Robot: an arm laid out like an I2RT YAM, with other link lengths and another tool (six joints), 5 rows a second.
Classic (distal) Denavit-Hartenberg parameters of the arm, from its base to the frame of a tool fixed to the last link. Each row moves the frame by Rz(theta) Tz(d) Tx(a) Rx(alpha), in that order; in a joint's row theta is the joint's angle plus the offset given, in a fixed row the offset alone. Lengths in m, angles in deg.
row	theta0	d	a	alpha
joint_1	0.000	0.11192	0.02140	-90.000
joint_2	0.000	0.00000	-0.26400	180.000
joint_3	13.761	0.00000	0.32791	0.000
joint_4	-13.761	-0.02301	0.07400	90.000
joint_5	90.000	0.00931	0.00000	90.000
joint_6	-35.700	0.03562	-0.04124	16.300
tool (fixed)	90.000	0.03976	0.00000	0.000
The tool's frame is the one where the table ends.
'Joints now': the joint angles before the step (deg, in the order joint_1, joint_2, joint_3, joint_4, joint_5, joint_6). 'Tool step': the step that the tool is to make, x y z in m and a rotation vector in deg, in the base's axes. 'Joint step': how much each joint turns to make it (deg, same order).
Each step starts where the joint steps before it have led.
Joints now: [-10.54 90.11 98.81 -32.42 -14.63 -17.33]
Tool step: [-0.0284 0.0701 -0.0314 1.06 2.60 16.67]
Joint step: [8.06 -4.63 -9.33 0.97 -8.09 -3.20]
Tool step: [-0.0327 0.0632 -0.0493 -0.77 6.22 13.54]
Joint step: [8.89 -2.31 -8.92 -0.95 -3.70 -3.18]
